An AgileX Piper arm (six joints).
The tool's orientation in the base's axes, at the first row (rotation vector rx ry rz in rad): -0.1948, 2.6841, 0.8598
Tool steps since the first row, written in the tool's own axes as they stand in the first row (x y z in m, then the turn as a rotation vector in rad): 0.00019, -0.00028, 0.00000, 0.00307, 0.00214, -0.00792; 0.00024, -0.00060, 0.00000, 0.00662, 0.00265, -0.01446; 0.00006, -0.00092, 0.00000, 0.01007, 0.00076, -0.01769; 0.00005, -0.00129, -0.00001, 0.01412, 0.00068, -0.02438; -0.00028, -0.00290, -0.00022, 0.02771, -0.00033, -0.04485; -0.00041, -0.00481, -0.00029, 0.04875, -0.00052, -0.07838; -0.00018, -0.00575, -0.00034, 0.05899, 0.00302, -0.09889; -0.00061, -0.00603, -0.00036, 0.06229, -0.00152, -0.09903; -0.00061, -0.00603, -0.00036, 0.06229, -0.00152, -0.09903; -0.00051, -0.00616, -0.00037, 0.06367, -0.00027, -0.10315; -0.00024, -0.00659, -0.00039, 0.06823, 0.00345, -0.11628; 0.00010, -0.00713, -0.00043, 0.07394, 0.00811, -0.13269
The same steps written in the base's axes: -0.00012, -0.00023, -0.00022, -0.00538, -0.00300, 0.00622; -0.00009, -0.00049, -0.00041, -0.01050, -0.00654, 0.01034; 0.00015, -0.00075, -0.00052, -0.01415, -0.01007, 0.01064; 0.00024, -0.00105, -0.00071, -0.01965, -0.01419, 0.01438; 0.00085, -0.00247, -0.00131, -0.03743, -0.02744, 0.02502; 0.00138, -0.00405, -0.00225, -0.06573, -0.04792, 0.04364; 0.00136, -0.00485, -0.00280, -0.08137, -0.05739, 0.05790; 0.00182, -0.00508, -0.00279, -0.08351, -0.06126, 0.05444; 0.00182, -0.00508, -0.00279, -0.08351, -0.06126, 0.05444; 0.00176, -0.00519, -0.00289, -0.08613, -0.06271, 0.05782; 0.00159, -0.00556, -0.00319, -0.09459, -0.06753, 0.06841; 0.00138, -0.00603, -0.00357, -0.10518, -0.07355, 0.08165
